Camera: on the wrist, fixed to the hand. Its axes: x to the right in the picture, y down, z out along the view.
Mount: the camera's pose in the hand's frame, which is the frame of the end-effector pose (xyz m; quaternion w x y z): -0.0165 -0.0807 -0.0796 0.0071 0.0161 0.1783 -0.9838
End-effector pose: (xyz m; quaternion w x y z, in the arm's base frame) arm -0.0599 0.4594 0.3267 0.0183 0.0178 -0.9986 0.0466
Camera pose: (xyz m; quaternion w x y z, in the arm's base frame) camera -0.0376 0.3871 0.4127 0.2237 0.9745 0.0144 0.0016
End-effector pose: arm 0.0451 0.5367 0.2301 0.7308 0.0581 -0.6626 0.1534
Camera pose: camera 0.1438 0.4809 0.2142 0.2733 0.6367 0.1852 -0.6969
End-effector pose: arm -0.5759 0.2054 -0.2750 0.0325 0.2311 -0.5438 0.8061
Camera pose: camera -0.5635 0.3125 -0.2362 0.8865 0.3934 0.2423 0.0237
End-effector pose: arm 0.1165 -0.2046 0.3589 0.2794 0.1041 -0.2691 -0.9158
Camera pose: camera 0.1204 -0.1734 0.2487 0.8527 -0.4333 -0.1356 0.2585
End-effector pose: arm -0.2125 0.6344 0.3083 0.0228 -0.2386 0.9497 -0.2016
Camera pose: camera -0.1732 0.6067 0.4123 0.3637 0.8997 0.2272 0.0817
